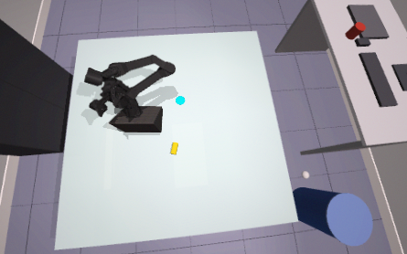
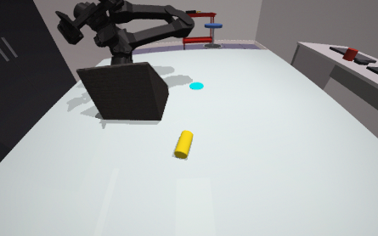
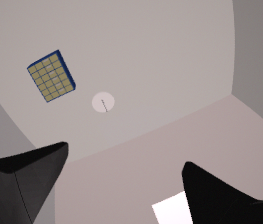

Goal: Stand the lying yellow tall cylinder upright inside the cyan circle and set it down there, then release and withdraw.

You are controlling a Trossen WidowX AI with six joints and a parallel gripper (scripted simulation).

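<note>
The yellow tall cylinder lies 330 mm below my gripper tip, 210 mm ahead of it and 130 mm to the right of it. Also, from my gripper tip: cyan circle: 350 mm below, 270 mm ahead, 170 mm to the left.
</note>
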